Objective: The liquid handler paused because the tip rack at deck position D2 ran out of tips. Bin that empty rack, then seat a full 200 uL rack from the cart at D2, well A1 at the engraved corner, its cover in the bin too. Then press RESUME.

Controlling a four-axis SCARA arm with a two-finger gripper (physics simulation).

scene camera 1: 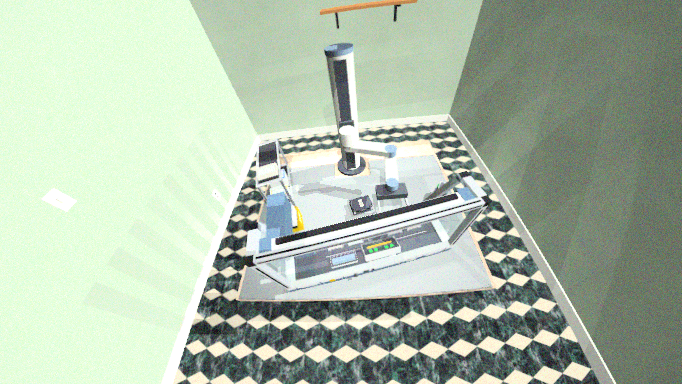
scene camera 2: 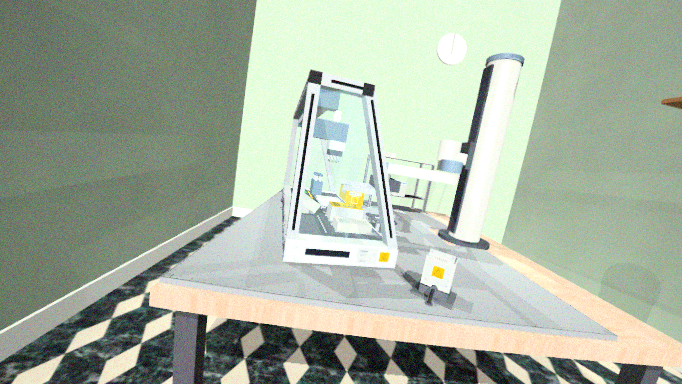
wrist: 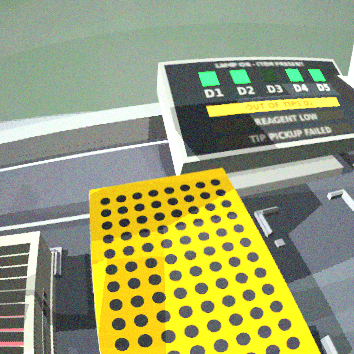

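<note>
The empty yellow tip rack stands at D2 with open holes; its yellow top also shows through the handler's side glass. My gripper is open and empty, above the deck on the column side of the handler; its fingers do not show in the wrist view. The status panel has D1, D2, D4 and D5 lit green, D3 dark, and a yellow out-of-tips bar. The cart stands beyond the handler. A yellow bin stands at the handler's far end. I cannot make out RESUME.
A cream labware piece stands left of the yellow rack. D3's corner bracket is right of it. The handler's frame and hanging blue head surround the deck. A white box with a yellow label stands on the near bench.
</note>
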